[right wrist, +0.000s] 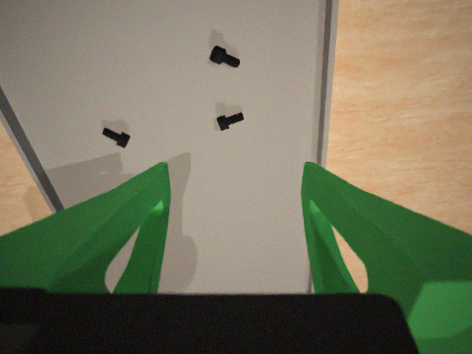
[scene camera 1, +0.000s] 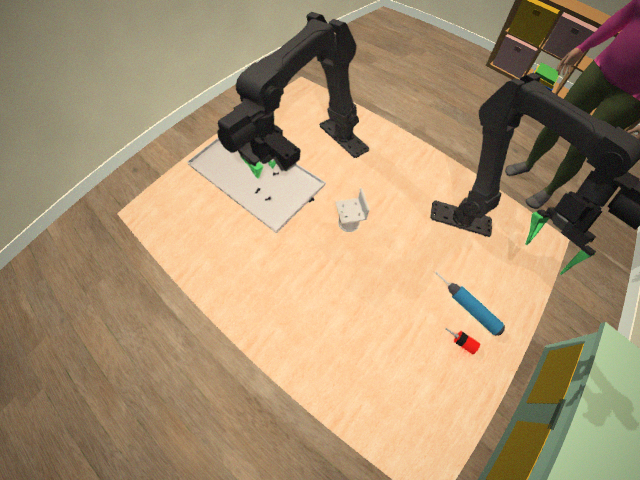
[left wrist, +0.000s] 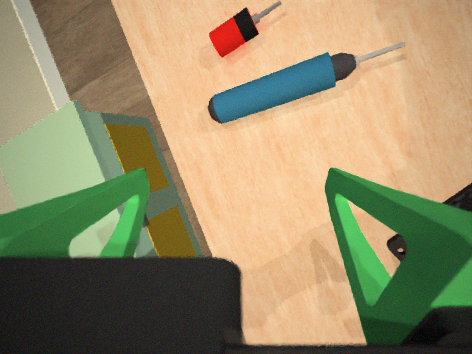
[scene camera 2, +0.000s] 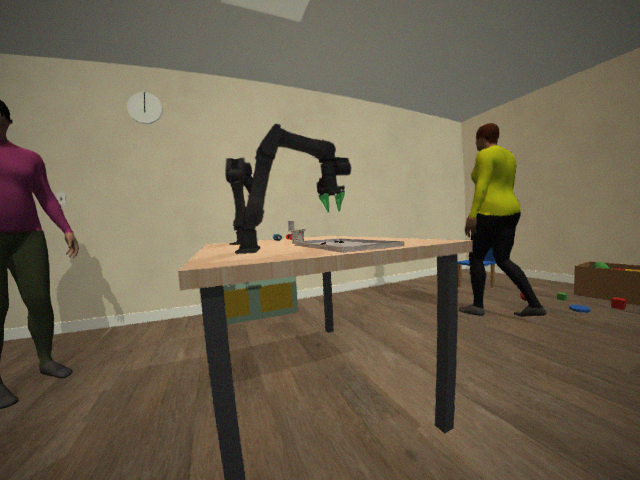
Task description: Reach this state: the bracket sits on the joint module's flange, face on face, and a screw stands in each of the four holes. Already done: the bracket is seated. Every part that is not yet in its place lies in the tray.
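Where they show: left gripper, fingertip midpoint: [scene camera 1: 543, 259] [left wrist: 237, 178]; right gripper, fingertip midpoint: [right wrist: 235, 177] [scene camera 1: 264, 171] [scene camera 2: 334, 211]; left arm's base at its link origin: [scene camera 1: 461, 219]; right arm's base at its link origin: [scene camera 1: 343, 137] [scene camera 2: 249, 250].
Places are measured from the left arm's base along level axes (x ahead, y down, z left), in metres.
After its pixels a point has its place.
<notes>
The bracket [scene camera 1: 351, 209] @(z -0.330, x 0.121, y -0.067 m) [scene camera 2: 291, 225] @(z -0.307, x 0.104, y -0.088 m) sits on the joint module [scene camera 1: 348, 226] @(z -0.327, x 0.151, y -0.027 m) [scene camera 2: 298, 237] @(z -0.353, x 0.105, y -0.029 m) right of the tray [scene camera 1: 222, 173] @(z -0.762, x 0.068, y -0.004 m) [scene camera 2: 361, 247] @(z -0.844, x -0.085, y -0.010 m) [right wrist: 270, 215] @(z -0.726, x 0.088, y -0.004 m); its holes show as small dark spots. Three black screws lie in the tray: one screw [scene camera 1: 257, 190] @(z -0.619, x 0.103, y -0.011 m), another screw [scene camera 1: 268, 198] @(z -0.576, x 0.120, y -0.010 m) and a third screw [scene camera 1: 275, 173] @(z -0.592, x 0.026, y -0.011 m); the right wrist view shows them as a screw [right wrist: 225, 57] @(z -0.577, x 0.121, y -0.011 m), a screw [right wrist: 230, 120] @(z -0.619, x 0.103, y -0.011 m) and a screw [right wrist: 117, 137] @(z -0.591, x 0.027, y -0.011 m). A fourth screw [scene camera 1: 311, 199] @(z -0.455, x 0.084, y -0.008 m) lies outside, by the tray's right wall. My right gripper [scene camera 1: 265, 170] @(z -0.572, x 0.120, y -0.134 m) [scene camera 2: 333, 210] @(z -0.572, x 0.120, y -0.134 m) [right wrist: 235, 177] @(z -0.572, x 0.120, y -0.134 m) is partly open and empty above the tray. My left gripper [scene camera 1: 544, 258] @(z 0.112, x 0.213, y -0.233 m) [left wrist: 237, 178] @(z 0.112, x 0.213, y -0.233 m) is wide open and empty.
A blue screwdriver [scene camera 1: 476, 309] @(z 0.054, x 0.288, y -0.038 m) [left wrist: 275, 89] @(z 0.062, x 0.275, y -0.041 m) and a shorter red screwdriver [scene camera 1: 467, 342] @(z 0.042, x 0.376, y -0.033 m) [left wrist: 229, 36] @(z 0.056, x 0.367, y -0.032 m) lie on the table at the lower right in scene camera 1. A green cabinet [scene camera 1: 610, 403] [left wrist: 50, 155] stands beyond the table's edge. A person [scene camera 1: 617, 67] stands behind the left arm.
</notes>
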